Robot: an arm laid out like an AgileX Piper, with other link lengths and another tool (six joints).
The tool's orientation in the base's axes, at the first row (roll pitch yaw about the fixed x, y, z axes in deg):
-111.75 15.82 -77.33
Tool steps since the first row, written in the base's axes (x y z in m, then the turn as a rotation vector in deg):
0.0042 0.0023 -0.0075 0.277 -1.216 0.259
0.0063 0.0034 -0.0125 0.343 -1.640 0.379
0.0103 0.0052 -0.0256 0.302 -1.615 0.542
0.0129 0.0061 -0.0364 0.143 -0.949 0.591
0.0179 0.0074 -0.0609 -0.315 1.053 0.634
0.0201 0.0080 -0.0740 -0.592 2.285 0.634
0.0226 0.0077 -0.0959 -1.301 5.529 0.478
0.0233 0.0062 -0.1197 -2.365 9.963 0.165
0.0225 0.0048 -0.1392 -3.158 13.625 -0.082
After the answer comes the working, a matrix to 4 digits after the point.
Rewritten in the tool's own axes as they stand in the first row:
0.0008 0.0053 0.0071 1.129 -0.549 -0.215
0.0015 0.0091 0.0111 1.509 -0.754 -0.328
0.0043 0.0194 0.0198 1.432 -0.878 -0.414
0.0069 0.0282 0.0262 0.760 -0.745 -0.371
0.0134 0.0482 0.0398 -1.228 -0.261 -0.186
0.0169 0.0591 0.0466 -2.443 0.059 -0.059
0.0237 0.0775 0.0565 -5.595 1.032 0.351
0.0317 0.0983 0.0651 -9.896 2.490 0.862
0.0382 0.1158 0.0710 -13.434 3.649 1.356

The tool's axes in the first row as the columns of a matrix, in the base's axes (rounded; the answer above uses it unrounded):
0.2110 -0.4171 0.8840
-0.9387 0.1658 0.3023
-0.2726 -0.8936 -0.3565

